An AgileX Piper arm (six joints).
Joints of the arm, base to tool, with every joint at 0 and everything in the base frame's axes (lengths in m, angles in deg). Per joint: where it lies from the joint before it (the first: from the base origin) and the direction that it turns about. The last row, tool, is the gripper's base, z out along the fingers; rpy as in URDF.
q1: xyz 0 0 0.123 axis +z
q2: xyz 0 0 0 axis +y
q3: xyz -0.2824 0 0.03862 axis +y
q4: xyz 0.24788 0 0.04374 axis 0.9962 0 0.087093
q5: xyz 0 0 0 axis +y
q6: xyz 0.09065 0 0.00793 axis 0.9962 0 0.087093
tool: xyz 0 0 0 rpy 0 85 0
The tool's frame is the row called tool.
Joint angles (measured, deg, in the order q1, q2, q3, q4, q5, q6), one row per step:
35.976 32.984 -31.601 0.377 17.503 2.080
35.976 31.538 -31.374 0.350 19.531 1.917
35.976 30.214 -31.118 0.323 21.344 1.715
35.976 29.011 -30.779 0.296 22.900 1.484
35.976 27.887 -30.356 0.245 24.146 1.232
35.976 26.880 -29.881 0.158 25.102 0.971
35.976 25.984 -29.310 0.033 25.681 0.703
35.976 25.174 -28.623 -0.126 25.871 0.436
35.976 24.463 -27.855 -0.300 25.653 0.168
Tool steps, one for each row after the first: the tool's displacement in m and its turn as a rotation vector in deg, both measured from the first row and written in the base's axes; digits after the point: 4 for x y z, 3 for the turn. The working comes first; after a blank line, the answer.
Tool pose at each row, in the base's axes (x y z in m, rotation vector in deg; the steps are taken from these numbers as rounded here):
0.0981 0.0714 0.3250 -30.478 100.867 27.239
0.0934 0.0680 0.3236 -30.881 101.578 26.922
0.0891 0.0649 0.3219 -31.298 102.214 26.592
0.0853 0.0622 0.3198 -31.725 102.787 26.252
0.0820 0.0597 0.3175 -32.140 103.205 25.906
0.0791 0.0575 0.3150 -32.544 103.494 25.546
0.0767 0.0557 0.3123 -32.919 103.607 25.180
0.0749 0.0543 0.3094 -33.253 103.531 24.822
0.0735 0.0531 0.3064 -33.525 103.233 24.500

-0.0047 -0.0034 -0.0014 -0.626 0.545 0.051
-0.0090 -0.0065 -0.0031 -1.243 1.017 0.111
-0.0128 -0.0092 -0.0052 -1.852 1.429 0.178
-0.0161 -0.0117 -0.0075 -2.410 1.697 0.246
-0.0190 -0.0139 -0.0100 -2.932 1.843 0.310
-0.0214 -0.0157 -0.0127 -3.389 1.825 0.364
-0.0232 -0.0171 -0.0156 -3.763 1.636 0.409
-0.0246 -0.0183 -0.0186 -4.017 1.254 0.448

